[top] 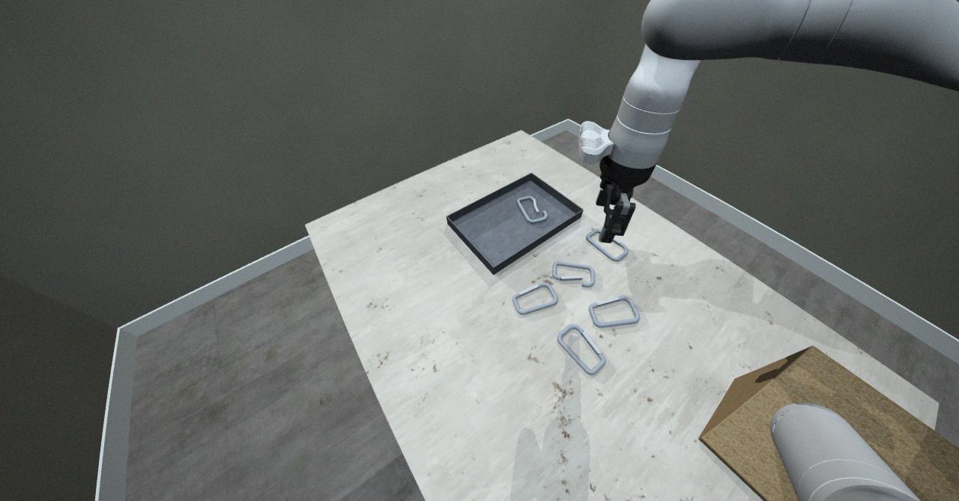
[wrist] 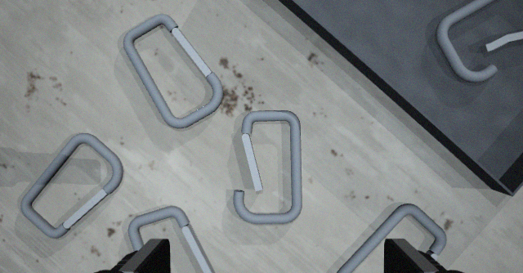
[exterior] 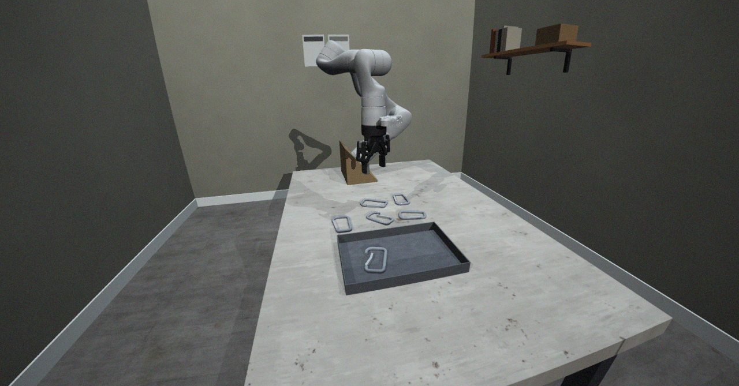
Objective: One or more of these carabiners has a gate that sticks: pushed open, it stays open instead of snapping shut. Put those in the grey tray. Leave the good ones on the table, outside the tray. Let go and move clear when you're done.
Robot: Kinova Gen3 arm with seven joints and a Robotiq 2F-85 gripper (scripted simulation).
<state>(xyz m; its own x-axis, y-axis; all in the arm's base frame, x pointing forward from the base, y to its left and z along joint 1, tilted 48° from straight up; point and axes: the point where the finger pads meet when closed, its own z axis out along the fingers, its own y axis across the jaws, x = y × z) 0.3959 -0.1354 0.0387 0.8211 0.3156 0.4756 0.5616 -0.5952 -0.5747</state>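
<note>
Now: the grey tray 220 mm ahead of my hand, 20 mm to the right of it and 170 mm below it.
</note>
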